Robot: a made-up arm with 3 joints. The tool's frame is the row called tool. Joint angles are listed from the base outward.
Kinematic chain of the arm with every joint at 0, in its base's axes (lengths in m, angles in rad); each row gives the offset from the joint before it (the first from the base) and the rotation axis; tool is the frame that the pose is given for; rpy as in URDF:
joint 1: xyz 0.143 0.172 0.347 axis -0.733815 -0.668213 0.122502
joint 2: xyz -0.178 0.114 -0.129 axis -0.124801 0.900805 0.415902
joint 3: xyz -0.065 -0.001 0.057 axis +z
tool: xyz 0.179 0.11 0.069 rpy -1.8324 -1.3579 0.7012
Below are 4 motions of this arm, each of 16 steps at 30 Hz.
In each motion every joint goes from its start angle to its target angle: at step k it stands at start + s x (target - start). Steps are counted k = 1, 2, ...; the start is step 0. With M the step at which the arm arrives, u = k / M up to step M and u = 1 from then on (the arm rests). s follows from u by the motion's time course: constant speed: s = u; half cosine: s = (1 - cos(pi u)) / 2; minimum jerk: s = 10 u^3 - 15 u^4 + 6 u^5.
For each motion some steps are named. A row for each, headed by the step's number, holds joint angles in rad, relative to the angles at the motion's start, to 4 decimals.
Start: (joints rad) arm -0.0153 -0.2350 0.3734
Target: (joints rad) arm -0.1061 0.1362 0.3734
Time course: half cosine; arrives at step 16
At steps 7, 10, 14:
7: -0.0365 0.1494 0.0000
10: -0.0628 0.2566 0.0000
14: -0.0873 0.3571 0.0000

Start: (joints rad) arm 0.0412 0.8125 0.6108
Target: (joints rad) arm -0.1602 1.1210 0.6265
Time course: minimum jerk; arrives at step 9
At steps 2, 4, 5, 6, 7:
2: -0.0154 0.0236 0.0012
4: -0.0799 0.1224 0.0062
5: -0.1215 0.1861 0.0095
6: -0.1591 0.2438 0.0124
7: -0.1860 0.2849 0.0145

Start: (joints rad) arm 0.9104 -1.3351 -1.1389
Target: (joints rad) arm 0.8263 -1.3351 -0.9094
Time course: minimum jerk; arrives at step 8
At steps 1, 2, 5, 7, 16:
1: -0.0013 0.0000 0.0037
2: -0.0087 0.0000 0.0238
5: -0.0610 0.0000 0.1663
7: -0.0828 0.0000 0.2258
16: -0.0841 0.0000 0.2295

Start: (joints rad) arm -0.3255 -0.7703 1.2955
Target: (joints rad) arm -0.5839 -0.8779 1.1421
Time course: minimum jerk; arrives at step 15
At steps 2, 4, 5, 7, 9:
2: -0.0050 -0.0021 -0.0029
4: -0.0315 -0.0131 -0.0187
5: -0.0542 -0.0226 -0.0322
7: -0.1131 -0.0471 -0.0671
9: -0.1764 -0.0734 -0.1047

